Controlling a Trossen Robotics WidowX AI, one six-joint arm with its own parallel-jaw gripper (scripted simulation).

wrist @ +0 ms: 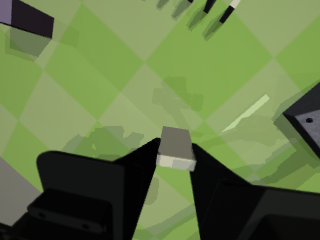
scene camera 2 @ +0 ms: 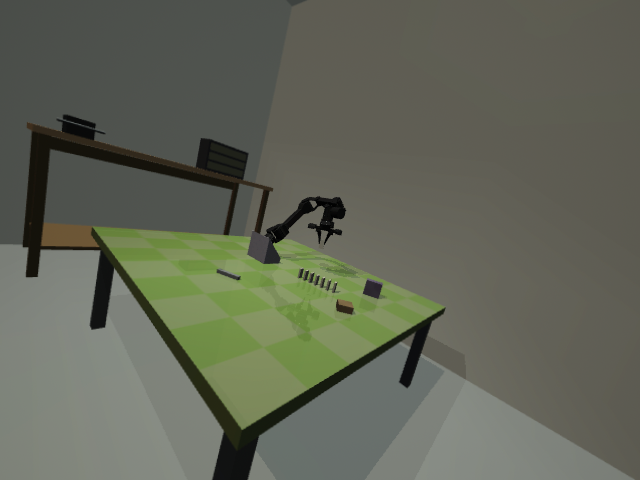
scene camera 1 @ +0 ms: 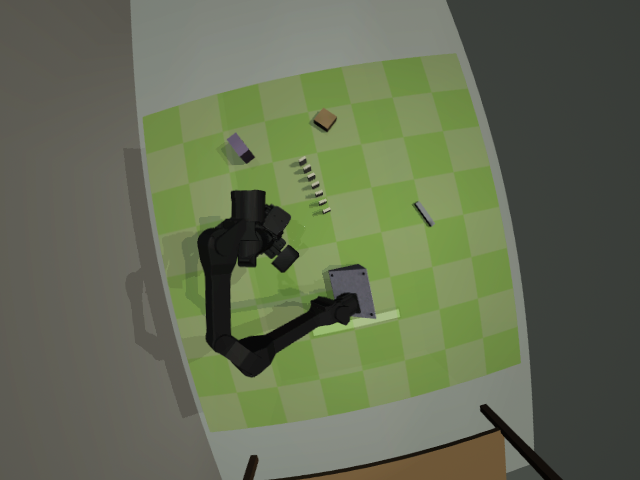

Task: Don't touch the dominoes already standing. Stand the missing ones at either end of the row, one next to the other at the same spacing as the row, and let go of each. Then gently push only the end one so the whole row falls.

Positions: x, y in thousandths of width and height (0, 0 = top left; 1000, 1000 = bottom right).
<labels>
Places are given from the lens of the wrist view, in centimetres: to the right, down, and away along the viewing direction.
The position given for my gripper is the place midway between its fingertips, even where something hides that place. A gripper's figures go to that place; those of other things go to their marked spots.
my gripper (wrist: 545, 606): 1, 2, 11
domino (wrist: 548, 631): 1, 2, 9
</labels>
